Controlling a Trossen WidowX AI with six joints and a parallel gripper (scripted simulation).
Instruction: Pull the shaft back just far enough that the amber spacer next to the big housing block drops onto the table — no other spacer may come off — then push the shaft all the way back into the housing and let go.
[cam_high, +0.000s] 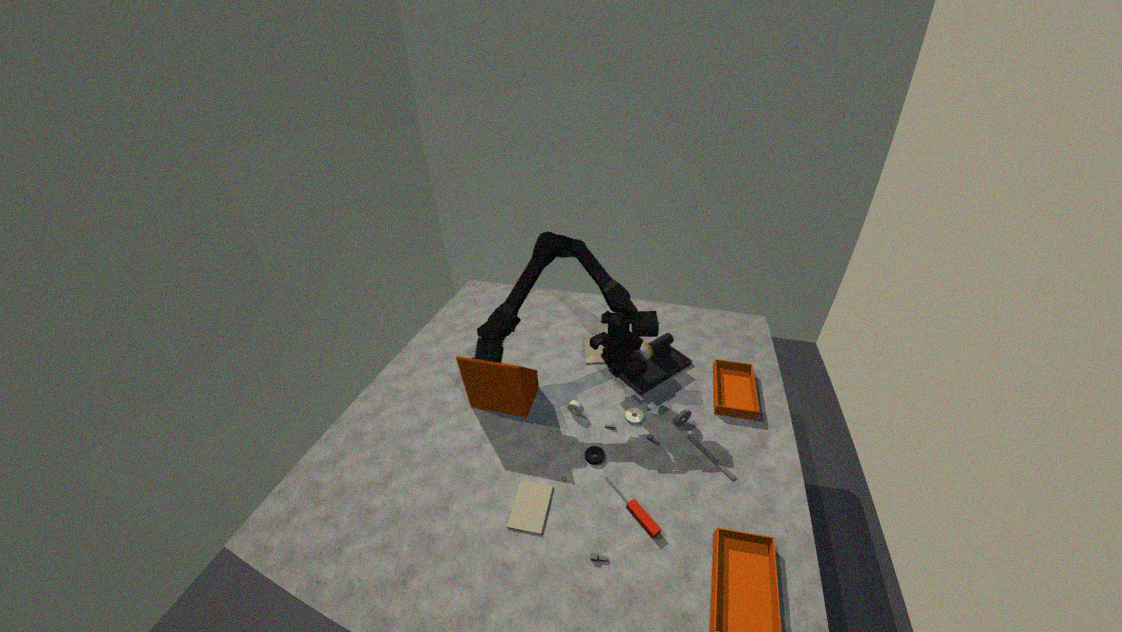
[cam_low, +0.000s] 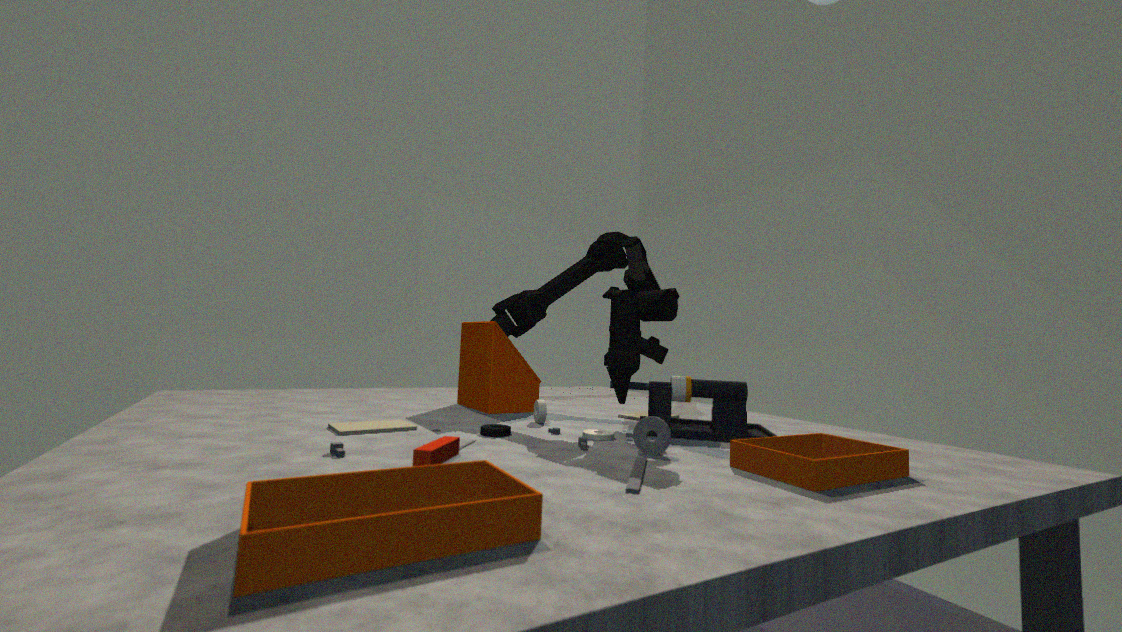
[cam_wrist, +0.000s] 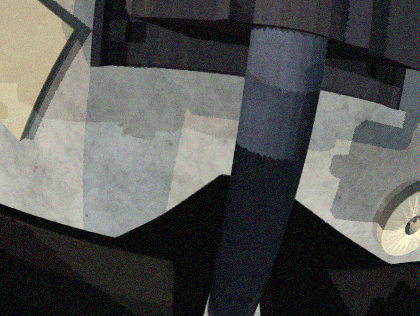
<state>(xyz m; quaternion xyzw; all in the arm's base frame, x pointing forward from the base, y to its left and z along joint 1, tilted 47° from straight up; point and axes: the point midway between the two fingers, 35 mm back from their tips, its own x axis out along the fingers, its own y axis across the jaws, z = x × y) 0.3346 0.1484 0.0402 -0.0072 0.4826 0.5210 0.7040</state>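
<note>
My gripper tip is 40 mm short of the dark shaft, 50 mm to the right of it and 30 mm below it. Also, from my gripper tip: amber spacer 80 mm ahead, 90 mm to the left, 30 mm above; white spacer 70 mm ahead, 80 mm to the left, 30 mm above; white ring 70 mm ahead, 110 mm to the right, 40 mm below.
</note>
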